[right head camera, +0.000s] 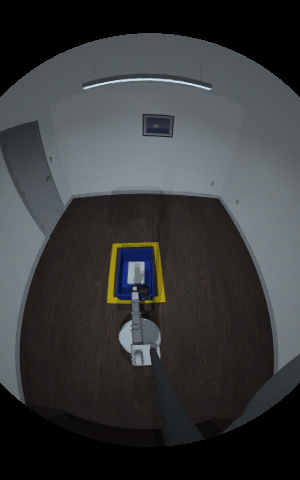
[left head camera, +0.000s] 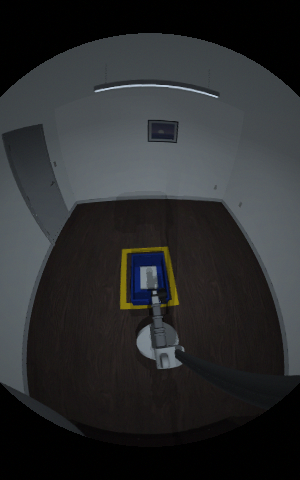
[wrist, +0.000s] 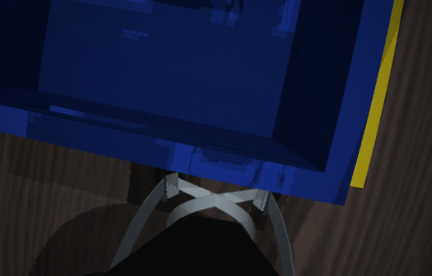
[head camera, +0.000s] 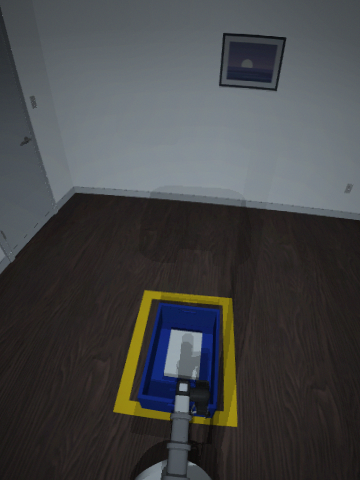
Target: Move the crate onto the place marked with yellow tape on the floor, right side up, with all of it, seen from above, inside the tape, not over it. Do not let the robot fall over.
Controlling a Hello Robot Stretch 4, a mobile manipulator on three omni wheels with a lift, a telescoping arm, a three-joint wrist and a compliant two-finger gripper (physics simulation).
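Places are measured from the robot's base along level axes (x ahead, y left, z up), in metres.
Pixels of known places: gripper, fingertip midpoint: (right head camera: 145, 299) (left head camera: 160, 303) (head camera: 198, 415).
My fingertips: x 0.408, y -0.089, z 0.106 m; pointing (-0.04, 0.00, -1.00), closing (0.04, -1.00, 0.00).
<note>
For each thing: its top centre in the pictures, then the offset to it from my fingertips.
- blue crate, middle of its top: (head camera: 183, 348) (right head camera: 134, 269) (left head camera: 148, 274) 0.087 m up, 0.326 m ahead, 0.101 m left
- white rectangular block, middle of its top: (head camera: 184, 352) (right head camera: 135, 271) (left head camera: 148, 276) 0.062 m down, 0.376 m ahead, 0.099 m left
The blue crate (head camera: 186, 316) (left head camera: 148, 258) (right head camera: 136, 253) (wrist: 165, 65) stands right side up within the yellow tape (head camera: 134, 360) (left head camera: 124, 280) (right head camera: 111, 275) (wrist: 375, 115). Floor shows between its left wall and the tape in the head view. Its near right corner appears close to or over the near strip; I cannot tell which. In the wrist view the rim hides the near strip. My gripper (head camera: 201, 411) (wrist: 218, 176) is partly open and empty, at the outside of the crate's near wall. The rim hides part of the fingertips; contact is unclear.
A white rectangular block (head camera: 175, 345) (left head camera: 144, 272) (right head camera: 132, 271) lies in the crate. My round base (left head camera: 145, 342) (right head camera: 126, 337) is just behind the tape's near side. A wall with a framed picture (head camera: 252, 62) is far ahead, and a grey door (head camera: 17, 150) is at the left.
</note>
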